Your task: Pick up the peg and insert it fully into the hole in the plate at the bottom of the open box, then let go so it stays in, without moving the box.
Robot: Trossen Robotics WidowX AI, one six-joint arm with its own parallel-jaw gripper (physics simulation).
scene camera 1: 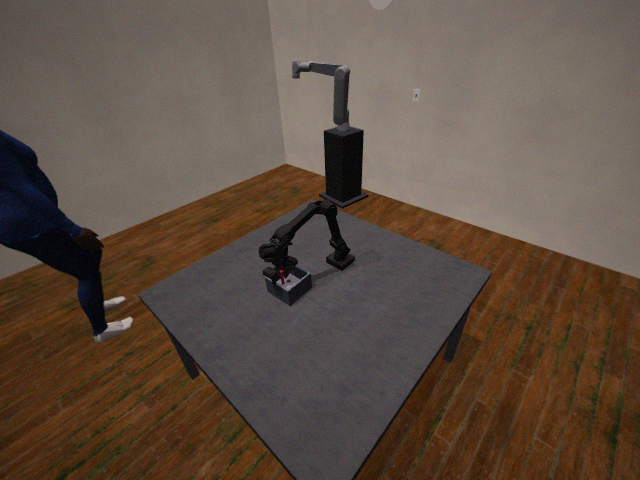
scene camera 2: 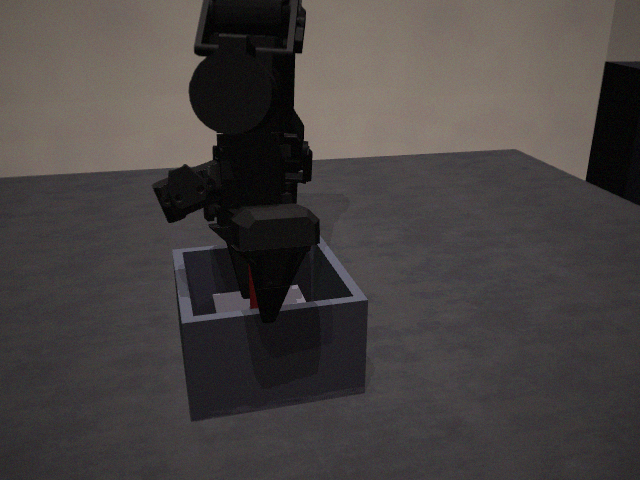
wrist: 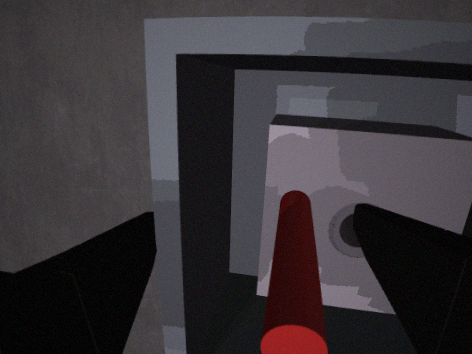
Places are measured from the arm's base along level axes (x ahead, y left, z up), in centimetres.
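Pixels of known places: gripper, fingertip midpoint: (scene camera 1: 279,281) (scene camera 2: 257,309) (wrist: 256,219); arm's base, link origin: (scene camera 1: 340,258).
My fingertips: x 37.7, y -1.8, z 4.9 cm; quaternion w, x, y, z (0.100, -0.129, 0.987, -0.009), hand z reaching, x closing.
Note:
For each thing: its top centre in the pictures, then the offset to it from my fingertips. "spot": a spot on its surface instead. Level surfaces: height alone.
- red peg, top centre: (wrist: 293,350) (scene camera 2: 255,246) (scene camera 1: 281,271) dx -1.5, dy +0.0, dz +5.5 cm
- pale plate, top centre: (wrist: 360,233) (scene camera 2: 262,306) (scene camera 1: 288,280) dx -4.7, dy +0.3, dz -2.2 cm
- open grey box, top centre: (wrist: 381,284) (scene camera 2: 261,272) (scene camera 1: 287,275) dx -4.6, dy +0.3, dz +1.5 cm
- plate's round hole, surface spot: (wrist: 348,231) spot: dx -4.8, dy +1.2, dz -4.1 cm
- grey table, surface height: dz -8.3 cm
The red peg (scene camera 1: 282,277) (scene camera 2: 252,289) (wrist: 295,270) stands roughly upright on the pale plate (scene camera 2: 227,301) (wrist: 310,160) inside the open grey box (scene camera 1: 279,292) (scene camera 2: 222,361) (wrist: 165,125). In the wrist view the peg is left of the plate's round hole (wrist: 348,231), and the right finger covers part of that hole. My gripper (scene camera 2: 256,310) (wrist: 256,219) points down at the box with its fingers wide apart, one on each side of the peg; gaps show on both sides. In scene camera 2 the nearer finger overlaps the front rim and hides part of the peg.
The box walls rise around the plate and peg, close to the fingers. The box stands on the grey table (scene camera 1: 341,351) (scene camera 2: 491,310). Beyond the table are a grey arm (scene camera 1: 341,95) on a black pedestal (scene camera 1: 343,165) and a person in blue (scene camera 1: 25,201).

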